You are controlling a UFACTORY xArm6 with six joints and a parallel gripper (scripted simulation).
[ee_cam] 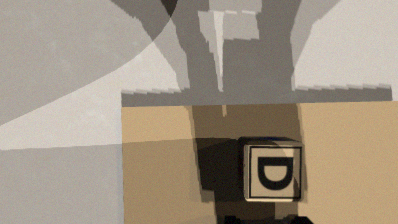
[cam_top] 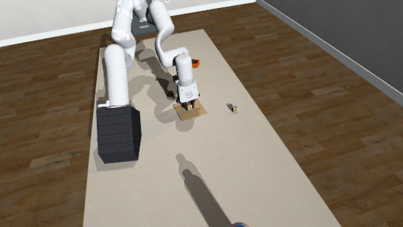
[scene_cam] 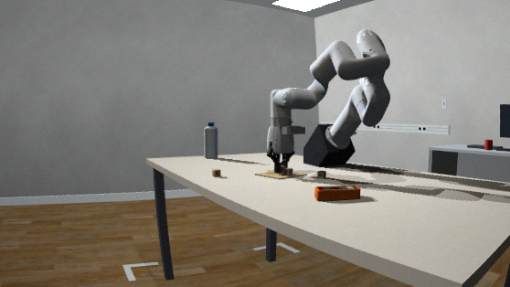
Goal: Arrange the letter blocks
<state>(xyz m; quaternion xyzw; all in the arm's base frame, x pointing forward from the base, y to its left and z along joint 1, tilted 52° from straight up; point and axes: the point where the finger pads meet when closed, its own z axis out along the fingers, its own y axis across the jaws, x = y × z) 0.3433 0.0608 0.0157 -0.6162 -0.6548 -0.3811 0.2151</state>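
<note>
The thin mat lies 30 mm below my hand. The rest, counted from my hand: grey bottle 10 mm ahead, 700 mm to the right, 60 mm above.
</note>
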